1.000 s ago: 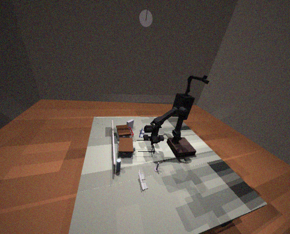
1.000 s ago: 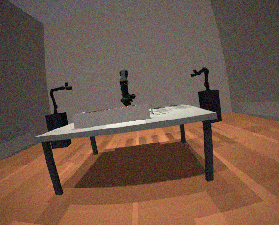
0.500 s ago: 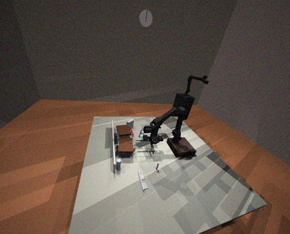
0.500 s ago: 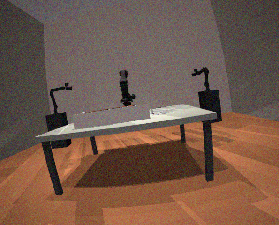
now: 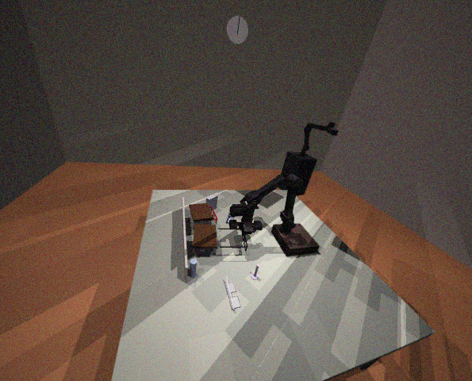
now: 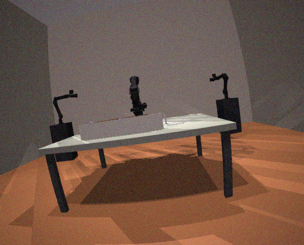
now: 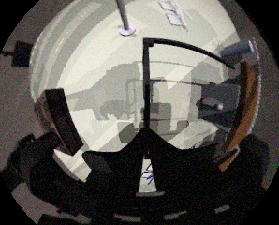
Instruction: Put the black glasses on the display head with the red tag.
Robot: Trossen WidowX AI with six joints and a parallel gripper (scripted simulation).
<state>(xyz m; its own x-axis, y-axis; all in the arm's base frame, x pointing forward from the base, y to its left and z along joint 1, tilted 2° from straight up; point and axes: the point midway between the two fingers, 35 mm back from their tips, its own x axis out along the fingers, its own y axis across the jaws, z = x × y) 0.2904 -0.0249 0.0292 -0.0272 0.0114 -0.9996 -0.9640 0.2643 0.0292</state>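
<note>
My gripper tip is 5 cm short of the glasses, 2 cm to the right of it and 1 cm below it. The rest, counted from my gripper tip: head 20 cm ahead, 2 cm to the right, 1 cm below; white panel 31 cm ahead, 14 cm to the right, 1 cm below; stand 22 cm to the left, 4 cm below, 3 cm ahead.
</note>
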